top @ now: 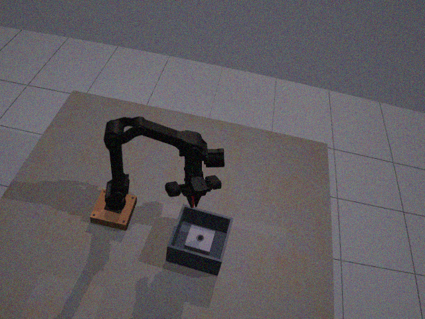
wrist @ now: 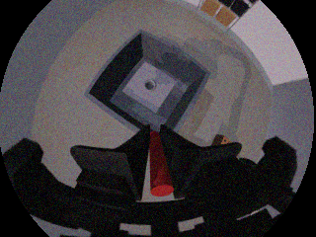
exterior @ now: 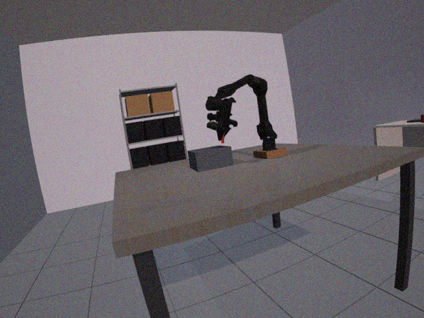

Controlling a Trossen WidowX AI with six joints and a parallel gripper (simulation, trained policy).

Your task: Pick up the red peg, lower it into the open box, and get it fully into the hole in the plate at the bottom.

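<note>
My gripper tip is now 1 cm past the red peg, 2 cm to the right of it and 2 cm below it. The rest, counted from my gripper tip: grey box (5 cm ahead, 7 cm to the right, 11 cm below).
</note>
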